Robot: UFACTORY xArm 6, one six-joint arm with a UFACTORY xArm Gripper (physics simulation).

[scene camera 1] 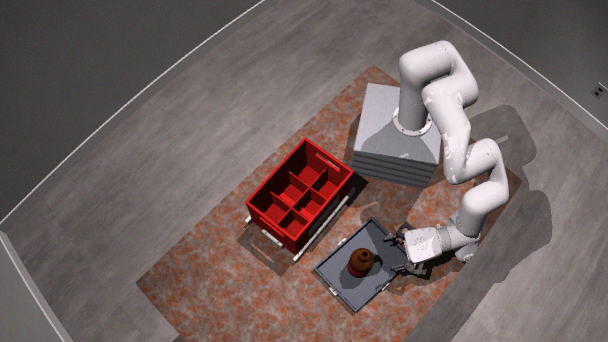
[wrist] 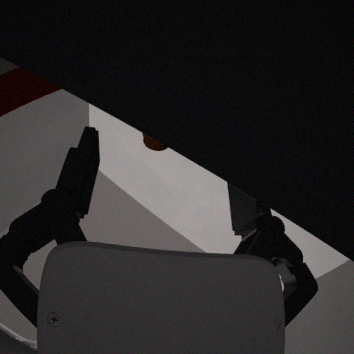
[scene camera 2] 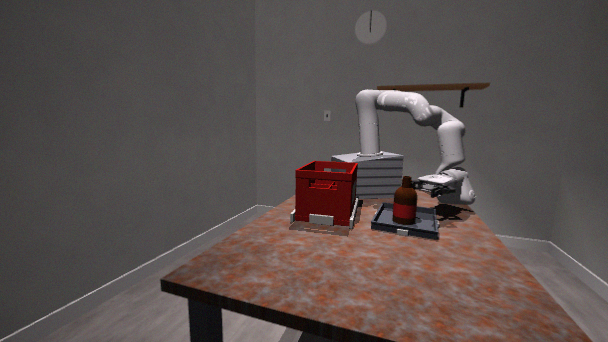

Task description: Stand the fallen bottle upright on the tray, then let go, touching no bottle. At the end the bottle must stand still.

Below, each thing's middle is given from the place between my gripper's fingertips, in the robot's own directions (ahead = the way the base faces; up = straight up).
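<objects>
You'd find my hand 2 cm above the brown bottle (scene camera 2: 405, 198), 6 cm short of it and 5 cm to the left of it. There's also a dark grey tray (scene camera 1: 355, 290), and that one is 10 cm below my hand, 4 cm ahead of it and 4 cm to the right of it.
</objects>
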